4 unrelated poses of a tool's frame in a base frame.
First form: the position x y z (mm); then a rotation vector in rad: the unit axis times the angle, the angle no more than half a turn.
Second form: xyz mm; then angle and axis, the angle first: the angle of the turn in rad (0 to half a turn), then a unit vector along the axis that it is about. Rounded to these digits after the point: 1 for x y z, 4 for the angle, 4 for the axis.
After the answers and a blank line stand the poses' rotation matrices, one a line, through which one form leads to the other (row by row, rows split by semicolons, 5 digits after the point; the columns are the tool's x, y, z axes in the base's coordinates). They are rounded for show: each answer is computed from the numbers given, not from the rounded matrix.
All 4 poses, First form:
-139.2, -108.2, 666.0, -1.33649, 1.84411, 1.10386
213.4, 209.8, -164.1, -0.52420, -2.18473, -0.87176
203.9, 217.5, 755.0, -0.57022, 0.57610, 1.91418
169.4, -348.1, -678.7, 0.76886, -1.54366, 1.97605
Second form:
-139.2, -108.2, 666.0, 2.5309, -0.5281, 0.7286, 0.4362
213.4, 209.8, -164.1, 2.4099, -0.2175, -0.9066, -0.3617
203.9, 217.5, 755.0, 2.0787, -0.2743, 0.2771, 0.9208
169.4, -348.1, -678.7, 2.6227, 0.2932, -0.5886, 0.7534

-0.31194 -0.95010 -0.00118; -0.44989 0.14661 0.88097; -0.83683 0.27534 -0.47318
-0.66155 0.58559 -0.46844; 0.10224 0.68927 0.71726; 0.74290 0.42661 -0.51585
-0.37453 -0.91758 -0.13330; 0.69159 -0.37221 0.61901; -0.61761 0.13965 0.77399
-0.70783 -0.69598 0.12081; 0.05124 -0.22116 -0.97389; 0.70452 -0.68316 0.19221

